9 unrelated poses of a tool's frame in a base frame.
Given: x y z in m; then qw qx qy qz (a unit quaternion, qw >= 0).
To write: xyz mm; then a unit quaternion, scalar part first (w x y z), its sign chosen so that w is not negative. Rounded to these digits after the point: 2 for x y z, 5 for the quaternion.
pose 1, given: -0.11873 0.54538 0.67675 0.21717 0.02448 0.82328 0.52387
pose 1, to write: -118.73 545.38 676.75 0.21717 0.02448 0.82328 0.52387
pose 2, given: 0.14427 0.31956 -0.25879 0.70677 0.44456 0.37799 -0.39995
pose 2, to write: 144.27 319.56 -258.79 0.70677 0.44456 0.37799 -0.39995
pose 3, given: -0.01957 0.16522 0.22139 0.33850 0.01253 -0.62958 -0.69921
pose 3, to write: -19.57 165.22 221.39 0.33850 0.01253 -0.62958 -0.69921
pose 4, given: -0.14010 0.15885 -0.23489 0.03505 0.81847 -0.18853 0.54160
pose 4, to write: -140.10 158.85 -234.89 0.03505 0.81847 -0.18853 0.54160
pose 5, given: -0.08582 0.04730 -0.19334 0.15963 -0.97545 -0.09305 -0.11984
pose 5, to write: -85.82 47.30 -193.34 0.15963 -0.97545 -0.09305 -0.11984
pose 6, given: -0.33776 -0.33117 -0.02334 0.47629 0.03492 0.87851 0.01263
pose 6, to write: -337.76 -331.17 -23.34 0.47629 0.03492 0.87851 0.01263
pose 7, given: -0.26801 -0.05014 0.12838 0.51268 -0.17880 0.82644 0.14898
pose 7, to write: -268.01 -50.14 128.38 0.51268 -0.17880 0.82644 0.14898
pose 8, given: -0.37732 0.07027 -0.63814 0.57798 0.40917 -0.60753 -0.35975
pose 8, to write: -377.32 70.27 -638.14 0.57798 0.40917 -0.60753 -0.35975
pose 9, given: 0.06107 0.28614 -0.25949 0.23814 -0.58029 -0.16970 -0.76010
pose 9, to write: 61.07 286.14 -259.49 0.23814 -0.58029 -0.16970 -0.76010
